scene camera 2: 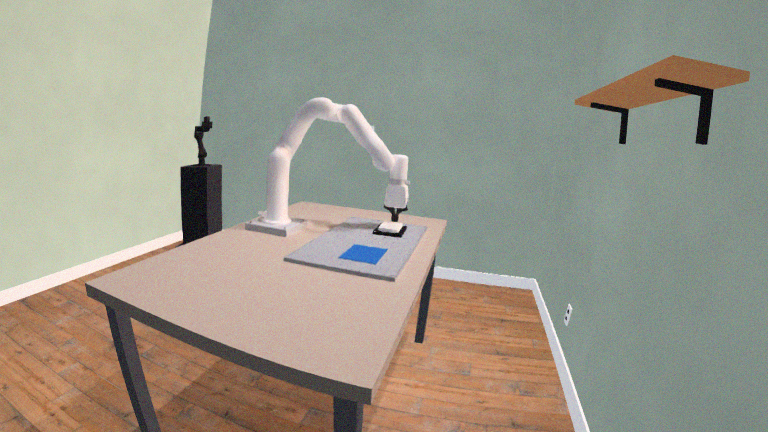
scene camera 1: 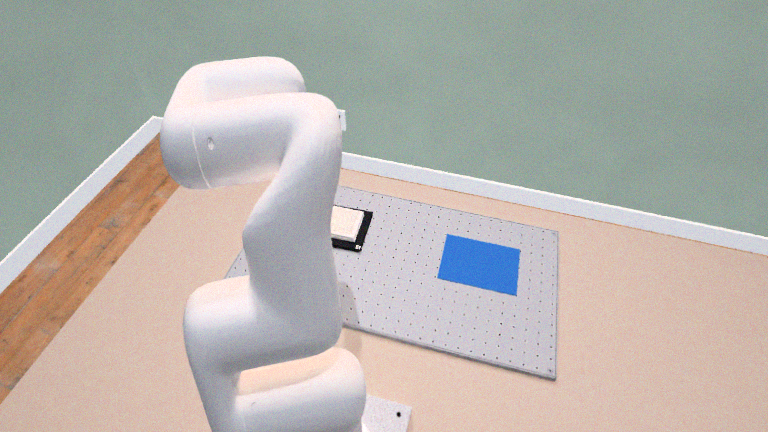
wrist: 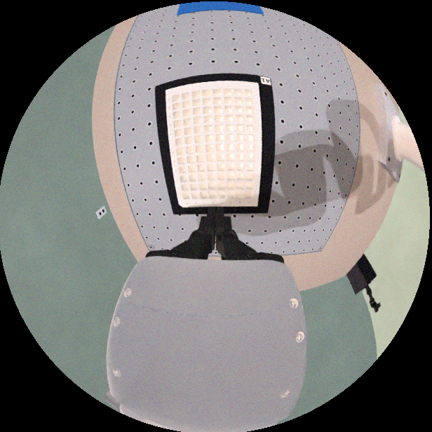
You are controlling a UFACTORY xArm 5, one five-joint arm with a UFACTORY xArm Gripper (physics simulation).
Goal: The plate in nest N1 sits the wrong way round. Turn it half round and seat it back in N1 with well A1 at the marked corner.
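The white well plate point(scene camera 1: 347, 222) point(scene camera 2: 391, 227) point(wrist: 215, 145) lies in the black nest point(scene camera 1: 367, 225) point(scene camera 2: 387, 233) point(wrist: 267, 150), its long sides along the nest's long sides. A white A1 label point(scene camera 1: 358, 247) point(wrist: 265, 80) marks the nest's top right corner in the wrist view. Letters on the plate are too small to read, so I cannot tell where its well A1 is. My gripper point(scene camera 2: 394, 219) point(wrist: 216, 215) is shut and empty. Its fingertips are at the plate's end opposite the label, seen above it in scene camera 2; contact is unclear. The arm hides the gripper and part of the plate in scene camera 1.
The nest stands on a grey perforated board point(scene camera 1: 408, 306) point(scene camera 2: 316, 256) point(wrist: 310, 75) on the table point(scene camera 1: 644, 322) point(scene camera 2: 241, 306). A flat blue rectangle point(scene camera 1: 479, 264) point(scene camera 2: 364, 253) point(wrist: 220, 8) lies on the board, beyond the labelled end of the nest. The arm's base plate point(scene camera 2: 268, 228) stands beside the board.
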